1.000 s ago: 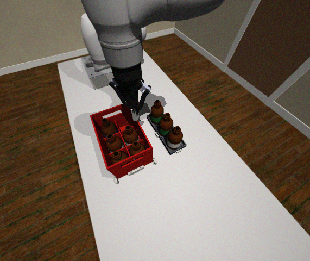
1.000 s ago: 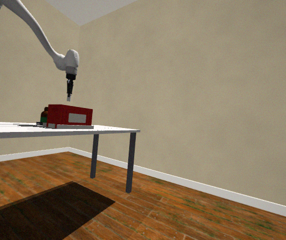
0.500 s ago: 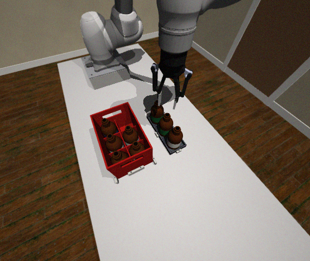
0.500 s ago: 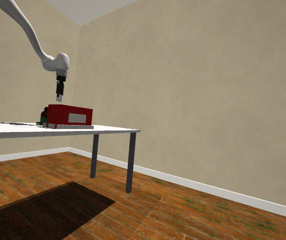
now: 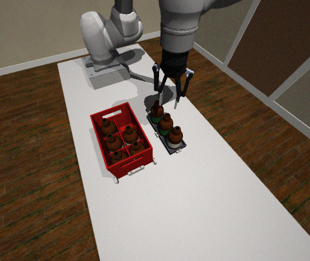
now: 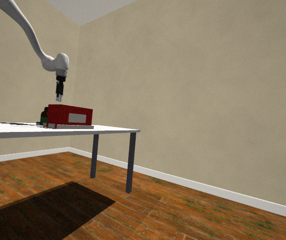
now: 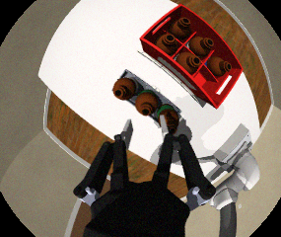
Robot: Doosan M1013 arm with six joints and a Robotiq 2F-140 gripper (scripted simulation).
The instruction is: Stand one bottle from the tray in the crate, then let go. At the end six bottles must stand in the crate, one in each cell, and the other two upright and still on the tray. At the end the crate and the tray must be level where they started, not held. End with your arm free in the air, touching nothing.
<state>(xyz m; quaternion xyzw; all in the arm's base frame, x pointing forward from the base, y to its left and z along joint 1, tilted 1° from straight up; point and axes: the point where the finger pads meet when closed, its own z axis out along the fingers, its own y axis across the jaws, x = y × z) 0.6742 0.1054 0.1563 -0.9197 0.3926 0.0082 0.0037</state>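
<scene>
My gripper is now 17 cm above the bottle. The rest, counted from my hand: red crate: 2 cm behind, 23 cm to the right, 17 cm below; then dark tray: 24 cm below.
</scene>
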